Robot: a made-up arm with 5 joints.
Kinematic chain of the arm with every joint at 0, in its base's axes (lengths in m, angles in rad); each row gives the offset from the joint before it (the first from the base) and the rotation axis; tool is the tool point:
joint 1: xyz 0 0 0.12 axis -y
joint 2: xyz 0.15 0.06 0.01 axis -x
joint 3: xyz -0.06 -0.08 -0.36 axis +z
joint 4: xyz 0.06 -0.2 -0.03 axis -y
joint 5: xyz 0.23 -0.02 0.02 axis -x
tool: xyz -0.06 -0.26 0
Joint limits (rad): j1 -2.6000..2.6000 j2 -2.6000..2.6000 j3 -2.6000..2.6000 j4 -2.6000..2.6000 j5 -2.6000..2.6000
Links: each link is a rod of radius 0.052 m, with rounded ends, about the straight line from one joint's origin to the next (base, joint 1, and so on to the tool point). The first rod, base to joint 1, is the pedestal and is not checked.
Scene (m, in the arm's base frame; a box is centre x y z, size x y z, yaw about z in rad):
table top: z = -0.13
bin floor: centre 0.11 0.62 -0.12 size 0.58 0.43 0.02 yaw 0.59
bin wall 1: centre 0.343 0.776 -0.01 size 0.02 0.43 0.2 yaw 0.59
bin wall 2: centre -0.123 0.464 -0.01 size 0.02 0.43 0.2 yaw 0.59
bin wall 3: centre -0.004 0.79 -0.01 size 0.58 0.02 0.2 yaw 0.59
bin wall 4: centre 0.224 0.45 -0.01 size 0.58 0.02 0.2 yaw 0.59
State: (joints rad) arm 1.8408 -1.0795 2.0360 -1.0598 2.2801
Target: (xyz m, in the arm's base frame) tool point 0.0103 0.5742 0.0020
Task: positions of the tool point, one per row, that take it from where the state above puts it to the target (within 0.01 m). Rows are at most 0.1 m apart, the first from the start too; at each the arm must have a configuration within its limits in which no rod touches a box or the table.
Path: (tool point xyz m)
1: -0.0051 0.5649 0.0481
2: 0.0104 0.5742 0.0020

